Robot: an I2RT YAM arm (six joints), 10 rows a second.
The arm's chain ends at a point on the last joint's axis. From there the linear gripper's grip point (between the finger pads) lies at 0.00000 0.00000 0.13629 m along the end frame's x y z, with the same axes.
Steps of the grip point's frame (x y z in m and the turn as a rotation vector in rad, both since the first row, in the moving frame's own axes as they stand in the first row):
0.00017, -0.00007, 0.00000, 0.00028, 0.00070, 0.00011
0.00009, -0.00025, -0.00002, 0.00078, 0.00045, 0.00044
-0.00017, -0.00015, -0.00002, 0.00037, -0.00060, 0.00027
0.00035, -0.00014, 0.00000, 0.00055, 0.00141, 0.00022
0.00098, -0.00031, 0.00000, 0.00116, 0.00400, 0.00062
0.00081, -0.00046, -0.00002, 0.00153, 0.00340, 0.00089
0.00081, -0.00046, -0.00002, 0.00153, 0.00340, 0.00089
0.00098, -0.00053, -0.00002, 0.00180, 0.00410, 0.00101
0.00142, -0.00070, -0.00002, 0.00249, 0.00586, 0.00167
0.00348, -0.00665, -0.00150, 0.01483, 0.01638, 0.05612
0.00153, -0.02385, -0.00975, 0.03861, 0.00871, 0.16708
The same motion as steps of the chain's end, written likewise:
0.00007, -0.00003, 0.00000, 0.00028, 0.00070, 0.00011
0.00003, -0.00014, -0.00002, 0.00078, 0.00045, 0.00044
-0.00009, -0.00010, -0.00002, 0.00037, -0.00060, 0.00027
0.00016, -0.00007, 0.00000, 0.00055, 0.00141, 0.00022
0.00043, -0.00015, 0.00000, 0.00116, 0.00400, 0.00062
0.00035, -0.00025, -0.00002, 0.00153, 0.00340, 0.00089
0.00035, -0.00025, -0.00002, 0.00153, 0.00340, 0.00089
0.00042, -0.00028, -0.00002, 0.00180, 0.00410, 0.00101
0.00062, -0.00036, -0.00002, 0.00249, 0.00586, 0.00167
0.00119, -0.00469, -0.00147, 0.01483, 0.01638, 0.05612
-0.00009, -0.01871, -0.00964, 0.03861, 0.00871, 0.16708

